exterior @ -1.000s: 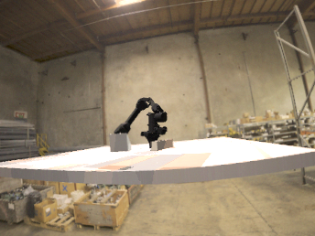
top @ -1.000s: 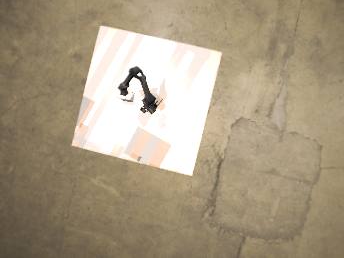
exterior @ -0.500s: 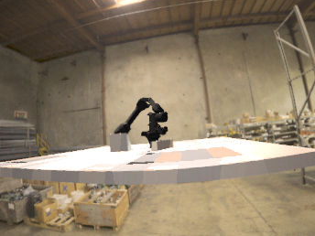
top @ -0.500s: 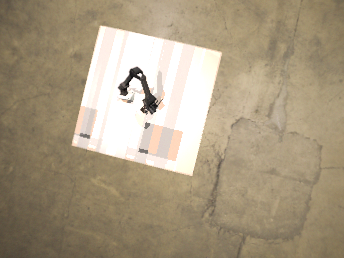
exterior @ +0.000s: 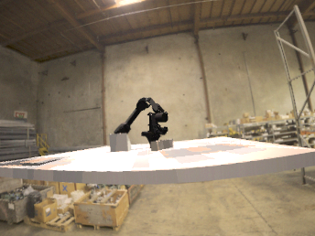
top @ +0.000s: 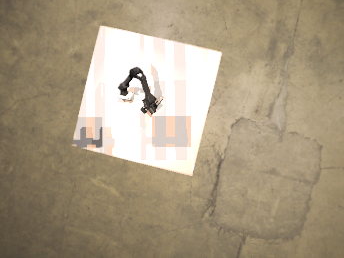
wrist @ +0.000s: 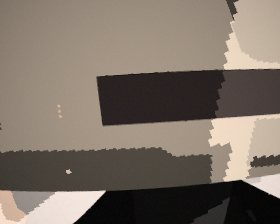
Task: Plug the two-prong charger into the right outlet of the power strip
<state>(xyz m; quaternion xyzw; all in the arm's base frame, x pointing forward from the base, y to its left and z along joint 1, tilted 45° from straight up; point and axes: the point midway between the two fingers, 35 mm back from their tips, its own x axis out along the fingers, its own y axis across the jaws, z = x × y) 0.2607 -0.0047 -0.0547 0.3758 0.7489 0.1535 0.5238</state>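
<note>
My gripper tip is 20 mm short of the two-prong charger, 10 mm to the left of it and 10 mm below it.
</note>
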